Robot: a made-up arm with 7 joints. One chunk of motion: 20 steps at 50 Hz.
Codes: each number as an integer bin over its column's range. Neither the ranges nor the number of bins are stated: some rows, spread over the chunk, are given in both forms.
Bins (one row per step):
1: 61 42 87 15 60 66
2: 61 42 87 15 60 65
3: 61 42 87 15 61 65
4: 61 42 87 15 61 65
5: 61 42 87 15 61 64
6: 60 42 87 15 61 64
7: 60 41 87 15 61 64
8: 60 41 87 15 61 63
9: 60 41 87 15 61 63
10: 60 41 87 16 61 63
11: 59 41 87 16 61 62
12: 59 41 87 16 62 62
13: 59 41 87 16 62 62
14: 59 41 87 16 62 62
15: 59 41 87 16 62 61
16: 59 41 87 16 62 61
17: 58 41 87 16 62 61
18: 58 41 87 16 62 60
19: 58 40 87 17 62 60
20: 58 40 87 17 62 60
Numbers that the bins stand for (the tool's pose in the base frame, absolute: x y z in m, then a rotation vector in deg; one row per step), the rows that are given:
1: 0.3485 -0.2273 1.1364 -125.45 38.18 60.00
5: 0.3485 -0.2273 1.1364 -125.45 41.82 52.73
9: 0.3182 -0.2576 1.1364 -125.45 41.82 49.09
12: 0.2879 -0.2576 1.1364 -121.82 45.45 45.45
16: 0.2879 -0.2576 1.1364 -121.82 45.45 41.82
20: 0.2576 -0.2879 1.1364 -118.18 45.45 38.18
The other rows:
2: 0.3485 -0.2273 1.1364 -125.45 38.18 56.36
3: 0.3485 -0.2273 1.1364 -125.45 41.82 56.36
4: 0.3485 -0.2273 1.1364 -125.45 41.82 56.36
6: 0.3182 -0.2273 1.1364 -125.45 41.82 52.73
7: 0.3182 -0.2576 1.1364 -125.45 41.82 52.73
8: 0.3182 -0.2576 1.1364 -125.45 41.82 49.09
10: 0.3182 -0.2576 1.1364 -121.82 41.82 49.09
11: 0.2879 -0.2576 1.1364 -121.82 41.82 45.45
13: 0.2879 -0.2576 1.1364 -121.82 45.45 45.45
14: 0.2879 -0.2576 1.1364 -121.82 45.45 45.45
15: 0.2879 -0.2576 1.1364 -121.82 45.45 41.82
17: 0.2576 -0.2576 1.1364 -121.82 45.45 41.82
18: 0.2576 -0.2576 1.1364 -121.82 45.45 38.18
19: 0.2576 -0.2879 1.1364 -118.18 45.45 38.18

